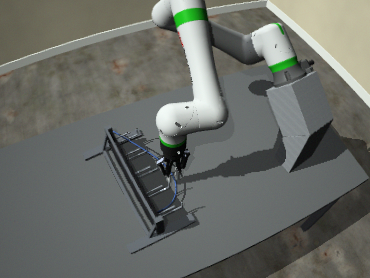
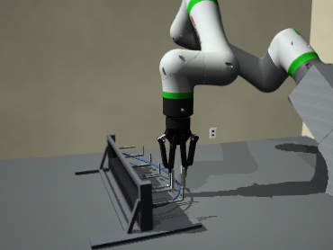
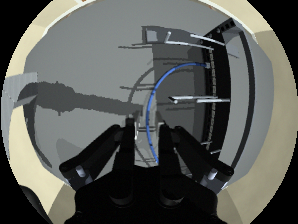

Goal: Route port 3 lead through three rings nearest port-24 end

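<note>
My hand is 150 mm short of the rack and 70 mm to the left of it.
</note>
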